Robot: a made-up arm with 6 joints. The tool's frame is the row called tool. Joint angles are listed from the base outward. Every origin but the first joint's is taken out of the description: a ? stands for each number. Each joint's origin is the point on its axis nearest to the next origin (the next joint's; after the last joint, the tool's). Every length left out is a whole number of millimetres.
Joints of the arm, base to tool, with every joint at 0 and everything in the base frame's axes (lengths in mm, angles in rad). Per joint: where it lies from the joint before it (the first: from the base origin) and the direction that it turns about. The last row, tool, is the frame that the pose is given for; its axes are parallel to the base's.
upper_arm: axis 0 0 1 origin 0 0 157
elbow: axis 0 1 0 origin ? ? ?
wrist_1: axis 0 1 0 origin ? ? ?
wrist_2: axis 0 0 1 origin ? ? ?
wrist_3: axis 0 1 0 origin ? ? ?
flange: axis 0 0 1 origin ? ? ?
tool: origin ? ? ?
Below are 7 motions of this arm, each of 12 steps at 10 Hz.
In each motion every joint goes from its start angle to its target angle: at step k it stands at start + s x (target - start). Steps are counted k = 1, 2, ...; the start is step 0. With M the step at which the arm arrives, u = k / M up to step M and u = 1 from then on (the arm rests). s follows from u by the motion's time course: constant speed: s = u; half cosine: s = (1 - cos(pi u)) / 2; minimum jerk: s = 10 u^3 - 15 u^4 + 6 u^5.
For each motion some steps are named. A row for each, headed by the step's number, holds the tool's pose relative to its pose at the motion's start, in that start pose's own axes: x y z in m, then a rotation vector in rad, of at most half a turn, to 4 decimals.
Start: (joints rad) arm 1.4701 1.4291 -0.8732 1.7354 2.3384 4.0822
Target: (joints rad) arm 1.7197 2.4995 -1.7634 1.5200 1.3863 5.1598
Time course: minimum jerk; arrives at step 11
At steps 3, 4, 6, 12:
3: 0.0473 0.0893 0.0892 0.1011 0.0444 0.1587
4: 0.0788 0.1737 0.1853 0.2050 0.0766 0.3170
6: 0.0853 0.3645 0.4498 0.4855 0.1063 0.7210
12: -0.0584 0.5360 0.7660 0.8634 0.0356 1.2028

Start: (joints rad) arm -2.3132 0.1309 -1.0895 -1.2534 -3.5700 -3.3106
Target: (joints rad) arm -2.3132 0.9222 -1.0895 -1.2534 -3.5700 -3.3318
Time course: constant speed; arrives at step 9
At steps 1, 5, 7, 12:
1: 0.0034 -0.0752 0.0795 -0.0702 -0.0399 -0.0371
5: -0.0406 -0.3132 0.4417 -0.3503 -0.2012 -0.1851
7: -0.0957 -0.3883 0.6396 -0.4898 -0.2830 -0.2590
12: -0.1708 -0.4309 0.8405 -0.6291 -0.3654 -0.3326

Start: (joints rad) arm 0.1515 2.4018 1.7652 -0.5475 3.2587 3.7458
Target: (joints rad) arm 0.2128 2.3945 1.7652 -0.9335 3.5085 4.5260
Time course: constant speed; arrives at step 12
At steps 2, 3, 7, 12:
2: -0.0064 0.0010 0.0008 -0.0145 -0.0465 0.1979
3: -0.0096 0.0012 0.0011 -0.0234 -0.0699 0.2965
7: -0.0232 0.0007 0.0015 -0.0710 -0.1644 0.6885
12: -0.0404 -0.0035 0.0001 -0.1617 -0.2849 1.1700

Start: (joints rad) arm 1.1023 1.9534 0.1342 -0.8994 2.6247 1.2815
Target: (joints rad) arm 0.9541 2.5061 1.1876 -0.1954 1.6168 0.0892
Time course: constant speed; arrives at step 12
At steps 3, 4, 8, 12:
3: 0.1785 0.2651 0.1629 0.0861 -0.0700 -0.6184
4: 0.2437 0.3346 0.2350 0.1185 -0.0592 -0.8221
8: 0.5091 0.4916 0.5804 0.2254 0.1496 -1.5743
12: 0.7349 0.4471 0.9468 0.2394 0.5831 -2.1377

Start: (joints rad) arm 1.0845 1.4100 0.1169 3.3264 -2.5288 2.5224
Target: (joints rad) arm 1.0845 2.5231 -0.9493 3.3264 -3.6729 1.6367
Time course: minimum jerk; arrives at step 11
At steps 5, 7, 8, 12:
5: -0.1692 -0.2168 0.2681 -0.3599 0.3427 -0.3589
7: -0.2259 -0.3238 0.5452 -0.7350 0.5193 -0.6130
8: -0.2275 -0.3466 0.6606 -0.8998 0.5620 -0.6989
12: -0.2175 -0.3581 0.7778 -1.0752 0.5889 -0.7756

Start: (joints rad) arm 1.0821 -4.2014 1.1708 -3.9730 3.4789 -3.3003
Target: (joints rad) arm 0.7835 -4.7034 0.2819 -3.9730 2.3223 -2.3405
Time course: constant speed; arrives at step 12
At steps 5, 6, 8, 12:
5: 0.3003 -0.2880 0.2035 -0.4474 0.1190 0.3122
6: 0.3501 -0.3426 0.2697 -0.5300 0.1662 0.3465
8: 0.4350 -0.4431 0.4249 -0.6785 0.2779 0.3855
12: 0.5385 -0.5870 0.8089 -0.8833 0.5338 0.3539

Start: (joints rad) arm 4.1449 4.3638 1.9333 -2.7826 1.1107 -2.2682
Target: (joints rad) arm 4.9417 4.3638 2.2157 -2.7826 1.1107 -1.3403
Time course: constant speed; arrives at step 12
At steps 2, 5, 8, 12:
2: -0.0969 -0.0828 0.0062 0.1096 -0.0746 0.2027
5: -0.2273 -0.2106 -0.0149 0.2529 -0.2125 0.5138
8: -0.3356 -0.3368 -0.0687 0.3691 -0.3807 0.8295
12: -0.4411 -0.4919 -0.1812 0.4768 -0.6517 1.2502

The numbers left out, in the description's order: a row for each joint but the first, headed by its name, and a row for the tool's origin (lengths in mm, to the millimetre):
elbow: 0 29 0
wrist_1: 0 0 916
wrist_2: 0 0 610
wrist_3: 0 0 0
flange: 0 0 113
tool: 0 0 0

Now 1 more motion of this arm.
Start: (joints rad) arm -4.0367 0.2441 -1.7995 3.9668 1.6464 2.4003
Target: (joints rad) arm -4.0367 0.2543 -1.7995 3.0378 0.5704 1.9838
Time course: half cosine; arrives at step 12
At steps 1, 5, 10, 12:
1: 0.0002 0.0026 -0.0001 -0.0241 0.0029 -0.0062
5: 0.0061 0.0530 -0.0160 -0.5261 0.0210 -0.1959
10: 0.0305 0.0932 -0.0787 -1.2723 -0.1003 -0.7122
12: 0.0350 0.0933 -0.0865 -1.3523 -0.1251 -0.7893

